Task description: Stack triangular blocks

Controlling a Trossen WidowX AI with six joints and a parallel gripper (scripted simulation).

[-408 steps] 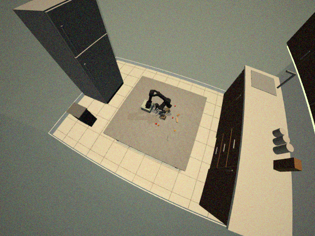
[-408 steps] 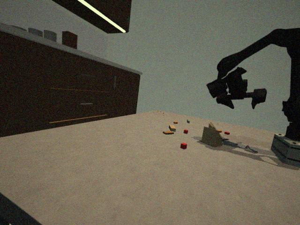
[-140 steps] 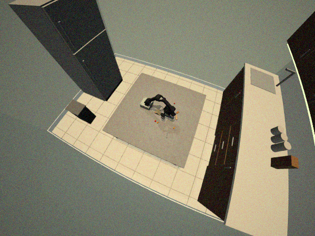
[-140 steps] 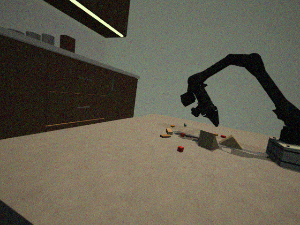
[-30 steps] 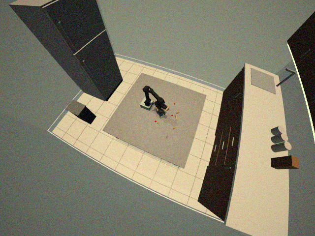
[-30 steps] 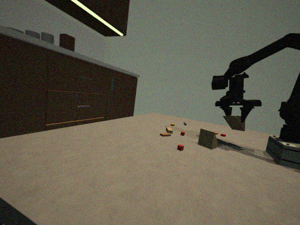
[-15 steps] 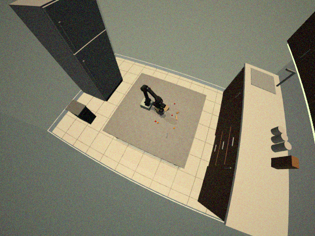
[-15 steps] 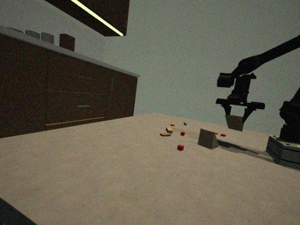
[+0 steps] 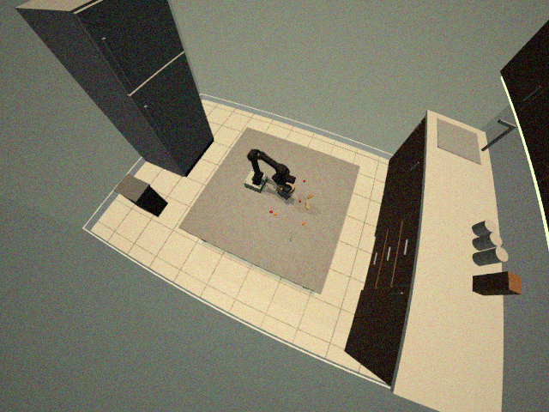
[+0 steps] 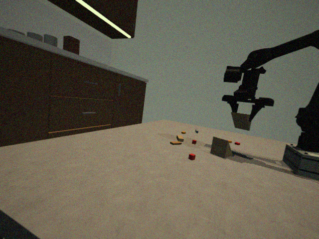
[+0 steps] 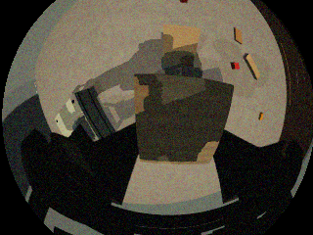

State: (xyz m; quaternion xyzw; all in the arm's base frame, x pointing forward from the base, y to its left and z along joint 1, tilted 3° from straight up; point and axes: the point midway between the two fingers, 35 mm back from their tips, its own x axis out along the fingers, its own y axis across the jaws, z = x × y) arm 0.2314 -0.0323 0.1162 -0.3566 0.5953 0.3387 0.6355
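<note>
Now: gripper tip 130 mm above the tan triangular block, 100 mm to the right of it and 70 mm short of it.
</note>
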